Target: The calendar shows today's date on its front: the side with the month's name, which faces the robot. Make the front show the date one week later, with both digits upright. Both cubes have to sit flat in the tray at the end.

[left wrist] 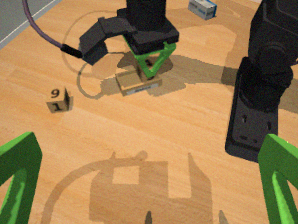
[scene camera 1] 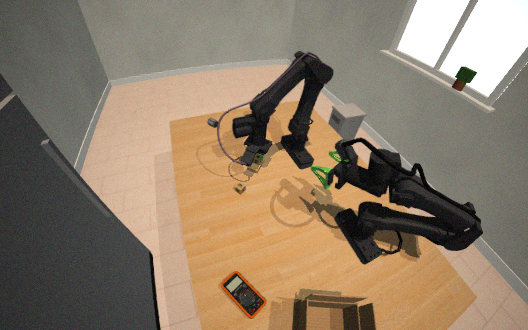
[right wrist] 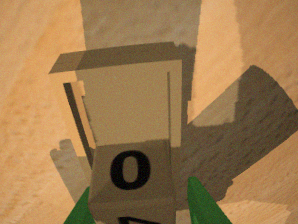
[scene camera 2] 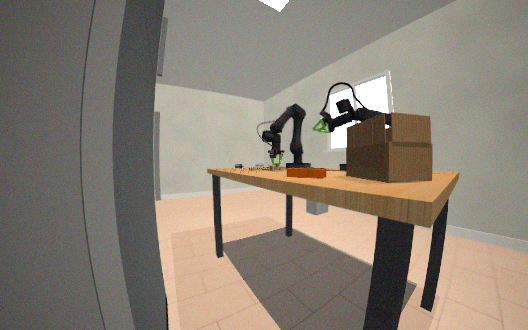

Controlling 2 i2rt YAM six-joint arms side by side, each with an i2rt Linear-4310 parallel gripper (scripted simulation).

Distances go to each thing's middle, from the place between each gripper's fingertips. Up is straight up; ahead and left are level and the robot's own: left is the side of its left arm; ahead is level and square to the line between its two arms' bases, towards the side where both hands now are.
The calendar tray (right wrist: 130, 94) lies 10 mm ahead of my right hand, 20 mm to the left of it and 30 mm below it.
My left hand (scene camera 1: 320, 160) is 110 mm short of the calendar tray, 250 mm to the left of it and 230 mm above it.
